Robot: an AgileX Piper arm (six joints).
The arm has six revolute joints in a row. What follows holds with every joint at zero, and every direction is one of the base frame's. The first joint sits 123.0 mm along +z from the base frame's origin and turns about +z. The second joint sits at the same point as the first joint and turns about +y. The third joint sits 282.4 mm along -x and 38.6 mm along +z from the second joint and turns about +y. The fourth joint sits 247.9 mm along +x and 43.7 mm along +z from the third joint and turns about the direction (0.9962, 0, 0.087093). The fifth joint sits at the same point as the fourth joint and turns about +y. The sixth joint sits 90.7 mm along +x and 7.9 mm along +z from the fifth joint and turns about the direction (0.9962, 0, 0.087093). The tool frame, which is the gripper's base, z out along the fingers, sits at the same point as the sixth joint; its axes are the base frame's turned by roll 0.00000, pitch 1.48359 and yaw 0.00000 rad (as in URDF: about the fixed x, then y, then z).
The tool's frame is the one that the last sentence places.
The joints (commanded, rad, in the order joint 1, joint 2, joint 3, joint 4, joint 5, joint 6), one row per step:
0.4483, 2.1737, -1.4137, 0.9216, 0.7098, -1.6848
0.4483, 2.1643, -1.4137, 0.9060, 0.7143, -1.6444
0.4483, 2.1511, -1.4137, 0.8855, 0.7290, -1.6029
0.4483, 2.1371, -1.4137, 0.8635, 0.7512, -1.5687
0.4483, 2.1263, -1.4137, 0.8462, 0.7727, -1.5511
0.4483, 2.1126, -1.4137, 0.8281, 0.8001, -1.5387
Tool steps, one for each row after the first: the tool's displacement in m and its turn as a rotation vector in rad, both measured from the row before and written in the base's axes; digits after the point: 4 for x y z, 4 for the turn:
-0.0006, -0.0006, 0.0035, -0.0026, 0.0146, -0.0191
-0.0016, -0.0007, 0.0050, -0.0030, 0.0178, -0.0110
-0.0023, -0.0008, 0.0052, -0.0042, 0.0179, -0.0002
-0.0022, -0.0007, 0.0040, -0.0043, 0.0118, 0.0094
-0.0029, -0.0008, 0.0052, -0.0041, 0.0104, 0.0172

